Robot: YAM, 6 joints.
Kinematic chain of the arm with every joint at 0, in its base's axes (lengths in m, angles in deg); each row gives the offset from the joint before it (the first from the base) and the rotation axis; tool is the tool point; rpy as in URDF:
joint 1: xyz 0 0 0.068 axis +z
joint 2: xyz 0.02 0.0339 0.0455 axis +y
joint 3: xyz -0.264 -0.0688 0 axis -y
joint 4: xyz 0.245 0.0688 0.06 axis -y
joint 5: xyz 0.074 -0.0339 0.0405 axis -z
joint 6: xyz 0.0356 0 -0.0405 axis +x
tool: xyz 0 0 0 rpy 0 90 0
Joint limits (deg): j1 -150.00..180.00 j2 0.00..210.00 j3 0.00..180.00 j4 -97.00..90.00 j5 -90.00..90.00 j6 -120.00..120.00
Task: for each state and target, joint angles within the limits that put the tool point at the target. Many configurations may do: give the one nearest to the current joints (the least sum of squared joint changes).
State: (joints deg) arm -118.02 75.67 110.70 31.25 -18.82 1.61
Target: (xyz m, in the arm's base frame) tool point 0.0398 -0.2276 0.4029
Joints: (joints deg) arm -84.09 57.65 54.23 14.94 -26.96 1.61
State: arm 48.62 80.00 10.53 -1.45 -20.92 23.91
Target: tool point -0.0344 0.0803 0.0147
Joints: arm 100.54 104.25 3.99 1.89 -32.52 23.91
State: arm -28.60 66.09 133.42 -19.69 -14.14 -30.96
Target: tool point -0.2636 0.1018 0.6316
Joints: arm -19.50 44.61 148.22 -14.36 -12.97 -30.96
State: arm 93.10 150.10 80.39 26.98 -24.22 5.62
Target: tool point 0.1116 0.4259 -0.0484
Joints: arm 73.49 148.56 74.31 25.64 -23.17 5.62
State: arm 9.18 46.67 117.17 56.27 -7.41 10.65
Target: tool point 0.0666 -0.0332 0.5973
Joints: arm -22.43 53.66 80.32 53.51 8.52 10.65
